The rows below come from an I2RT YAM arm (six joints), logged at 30 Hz.
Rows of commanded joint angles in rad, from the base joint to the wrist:
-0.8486, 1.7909, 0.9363, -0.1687, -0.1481, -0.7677
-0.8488, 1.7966, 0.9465, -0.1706, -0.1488, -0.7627
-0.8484, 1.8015, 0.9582, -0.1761, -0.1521, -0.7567
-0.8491, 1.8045, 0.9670, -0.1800, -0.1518, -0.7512
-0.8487, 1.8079, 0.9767, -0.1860, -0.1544, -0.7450
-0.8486, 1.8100, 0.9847, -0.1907, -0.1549, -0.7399
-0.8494, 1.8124, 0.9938, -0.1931, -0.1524, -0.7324
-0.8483, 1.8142, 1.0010, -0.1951, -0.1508, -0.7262
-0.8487, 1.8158, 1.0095, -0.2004, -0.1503, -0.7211
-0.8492, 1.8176, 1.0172, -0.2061, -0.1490, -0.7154
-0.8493, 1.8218, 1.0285, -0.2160, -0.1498, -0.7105
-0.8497, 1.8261, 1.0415, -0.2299, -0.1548, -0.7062
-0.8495, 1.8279, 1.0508, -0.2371, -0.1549, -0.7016
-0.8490, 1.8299, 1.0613, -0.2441, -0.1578, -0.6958
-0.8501, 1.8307, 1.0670, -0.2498, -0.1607, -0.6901
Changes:
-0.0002, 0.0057, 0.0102, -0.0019, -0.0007, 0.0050
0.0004, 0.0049, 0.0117, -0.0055, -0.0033, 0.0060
-0.0007, 0.0030, 0.0088, -0.0039, 0.0003, 0.0055
0.0004, 0.0034, 0.0097, -0.0060, -0.0026, 0.0062
0.0001, 0.0021, 0.0080, -0.0047, -0.0005, 0.0051
-0.0008, 0.0024, 0.0091, -0.0024, 0.0025, 0.0075
0.0011, 0.0018, 0.0072, -0.0020, 0.0016, 0.0062
-0.0004, 0.0016, 0.0085, -0.0053, 0.0005, 0.0051
-0.0005, 0.0018, 0.0077, -0.0057, 0.0013, 0.0057
-0.0001, 0.0042, 0.0113, -0.0099, -0.0008, 0.0049
-0.0004, 0.0043, 0.0130, -0.0139, -0.0050, 0.0043
0.0002, 0.0018, 0.0093, -0.0072, -0.0001, 0.0046
0.0005, 0.0020, 0.0105, -0.0070, -0.0029, 0.0058
-0.0011, 0.0008, 0.0057, -0.0057, -0.0029, 0.0057

